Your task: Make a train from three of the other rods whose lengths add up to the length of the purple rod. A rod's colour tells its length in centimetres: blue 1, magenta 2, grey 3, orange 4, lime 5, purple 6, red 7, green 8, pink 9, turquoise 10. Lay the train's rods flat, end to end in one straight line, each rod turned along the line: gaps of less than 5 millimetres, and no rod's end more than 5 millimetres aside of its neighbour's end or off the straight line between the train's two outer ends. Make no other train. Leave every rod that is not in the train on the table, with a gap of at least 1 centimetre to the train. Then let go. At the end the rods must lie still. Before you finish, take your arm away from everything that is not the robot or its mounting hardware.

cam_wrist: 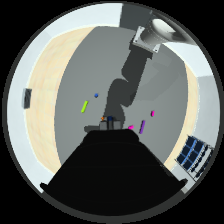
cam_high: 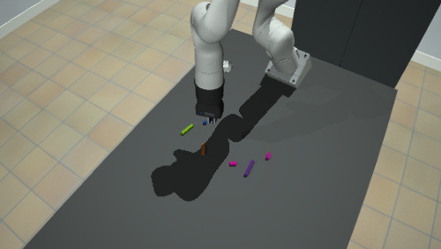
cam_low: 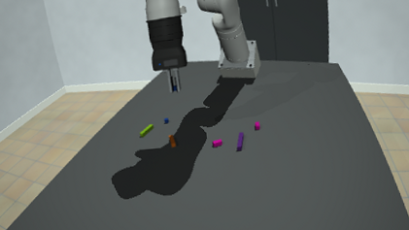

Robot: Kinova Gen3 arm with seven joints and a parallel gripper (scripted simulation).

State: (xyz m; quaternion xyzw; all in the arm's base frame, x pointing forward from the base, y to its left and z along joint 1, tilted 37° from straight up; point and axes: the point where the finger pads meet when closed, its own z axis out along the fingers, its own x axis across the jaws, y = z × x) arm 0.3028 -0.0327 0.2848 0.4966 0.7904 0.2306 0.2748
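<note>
Right now my hand is 14 cm above the lime rod, 11 cm to the left of it and 2 cm short of it. Also, from my hand: orange rod 14 cm below, 4 cm ahead, 1 cm to the right; purple rod 15 cm to the left, 14 cm below.
</note>
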